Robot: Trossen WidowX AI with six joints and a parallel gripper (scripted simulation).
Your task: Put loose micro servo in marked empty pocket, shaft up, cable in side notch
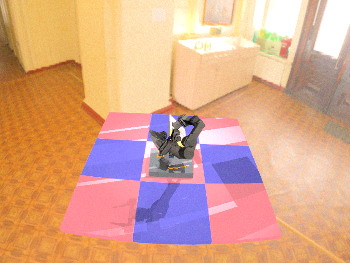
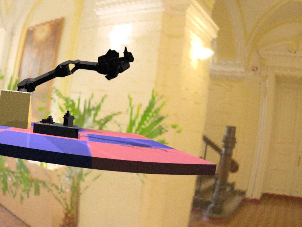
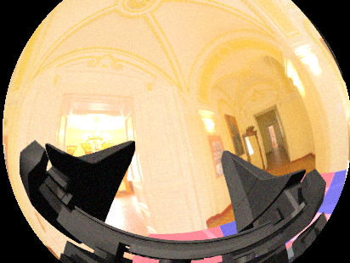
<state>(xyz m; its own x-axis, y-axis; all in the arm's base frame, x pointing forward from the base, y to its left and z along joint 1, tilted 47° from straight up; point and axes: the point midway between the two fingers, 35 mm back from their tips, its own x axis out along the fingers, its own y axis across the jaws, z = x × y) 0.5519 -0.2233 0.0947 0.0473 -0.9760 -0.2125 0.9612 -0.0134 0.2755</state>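
Right now my gripper tip is 23 cm past the dark grey deck, 11 cm to the right of it and 44 cm above it.
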